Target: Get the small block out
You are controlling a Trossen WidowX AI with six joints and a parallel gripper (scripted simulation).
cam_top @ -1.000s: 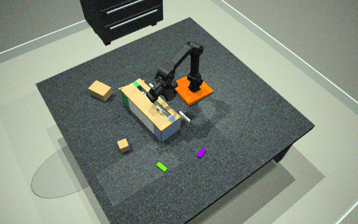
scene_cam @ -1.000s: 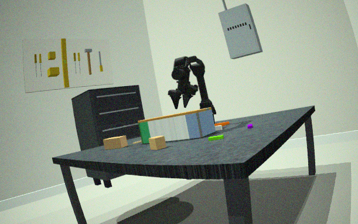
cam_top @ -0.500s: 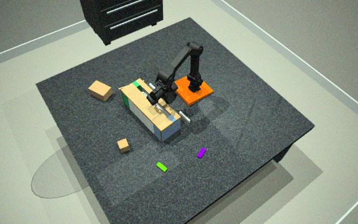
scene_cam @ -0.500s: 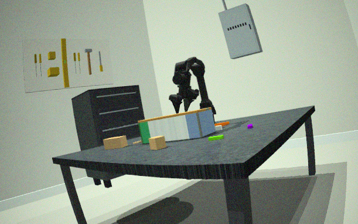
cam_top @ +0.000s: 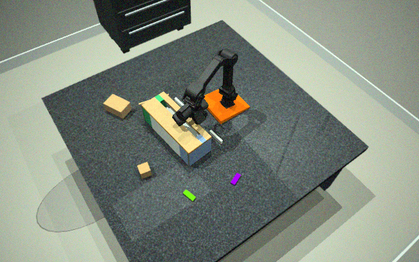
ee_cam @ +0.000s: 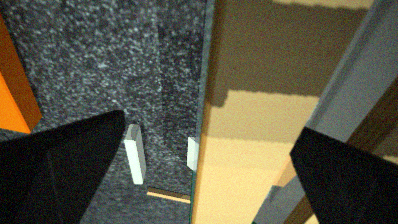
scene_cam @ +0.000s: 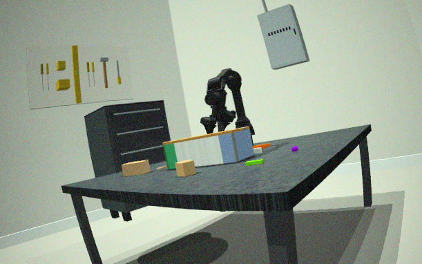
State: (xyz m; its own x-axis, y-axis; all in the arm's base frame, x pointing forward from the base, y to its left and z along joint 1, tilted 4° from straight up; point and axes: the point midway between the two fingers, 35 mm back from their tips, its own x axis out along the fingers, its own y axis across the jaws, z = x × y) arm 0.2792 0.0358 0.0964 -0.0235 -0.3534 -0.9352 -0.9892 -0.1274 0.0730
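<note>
Right now my gripper tip is 50 mm short of the tan block, 30 mm to the left of it and 20 mm above it. From my gripper tip the other things lie so: thin tan stick: 50 mm ahead, 280 mm to the right, 100 mm below; long box: 30 mm ahead, 10 mm to the right, 40 mm below.
</note>
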